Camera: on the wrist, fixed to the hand. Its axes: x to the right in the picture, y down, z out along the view.
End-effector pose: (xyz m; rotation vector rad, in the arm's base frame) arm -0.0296 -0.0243 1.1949 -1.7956 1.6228 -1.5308
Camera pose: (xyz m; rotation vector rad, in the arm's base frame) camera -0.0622 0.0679 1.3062 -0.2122 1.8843 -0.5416
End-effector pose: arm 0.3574 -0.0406 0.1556 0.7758 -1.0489 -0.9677
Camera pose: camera 0.4320 -0.0560 0.0285 -0.2368 -1.4579 0.3598
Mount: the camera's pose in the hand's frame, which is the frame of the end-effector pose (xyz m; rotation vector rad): -0.0157 -0.0979 -0.1101 0.0826 -0.2333 1.5699
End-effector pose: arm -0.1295 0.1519 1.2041 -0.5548 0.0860 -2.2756
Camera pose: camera -0.2325 0.2192 1.1215 -0.4289 0.2133 -0.6823
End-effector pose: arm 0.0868 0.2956 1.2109 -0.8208 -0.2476 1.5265
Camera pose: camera 0.2302 0.2613 1.1967 0.7280 -0.4197 -2.9833
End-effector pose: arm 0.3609 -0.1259 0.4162 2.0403 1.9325 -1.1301
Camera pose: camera 0.3216 -0.0603 0.5431 2.2947 -0.1235 -0.8193
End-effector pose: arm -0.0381 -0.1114 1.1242 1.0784 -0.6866 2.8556
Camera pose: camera -0.0791 0.0238 1.0797 -0.4108 0.8178 -1.3857
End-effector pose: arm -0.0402 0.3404 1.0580 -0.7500 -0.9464 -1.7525
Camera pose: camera -0.1340 0.2752 0.9637 -1.1663 -0.2828 -0.2463
